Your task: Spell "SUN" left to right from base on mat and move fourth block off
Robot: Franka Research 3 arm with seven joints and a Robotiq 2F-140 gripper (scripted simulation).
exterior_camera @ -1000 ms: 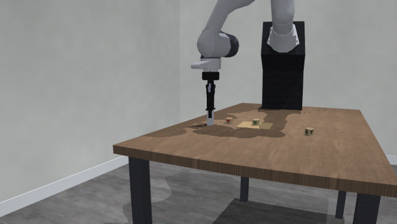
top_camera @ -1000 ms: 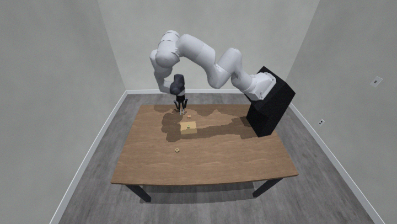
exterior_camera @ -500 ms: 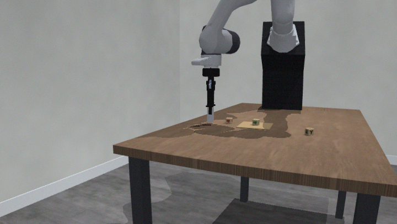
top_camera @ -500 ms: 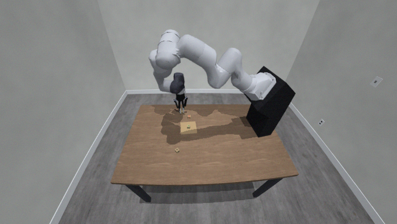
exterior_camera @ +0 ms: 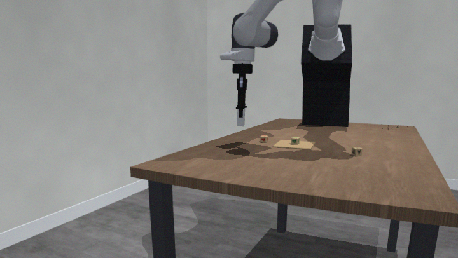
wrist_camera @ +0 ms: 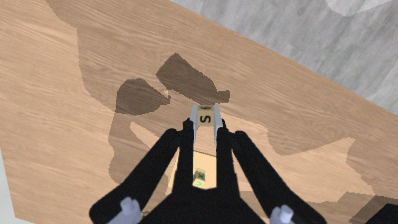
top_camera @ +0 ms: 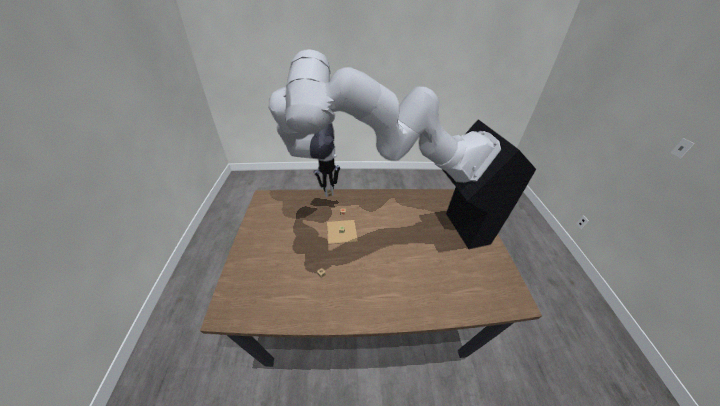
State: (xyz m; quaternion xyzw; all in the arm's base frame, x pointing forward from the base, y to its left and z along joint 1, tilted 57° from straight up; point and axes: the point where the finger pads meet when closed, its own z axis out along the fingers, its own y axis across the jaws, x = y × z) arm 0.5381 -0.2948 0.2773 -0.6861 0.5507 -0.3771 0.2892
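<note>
My hand is 20 cm to the right of the U block, 9 cm above it and 4 cm past it. Also, from my hand: S block: 2 cm below; then tan mat: 20 cm to the left, 10 cm below, 4 cm behind.
</note>
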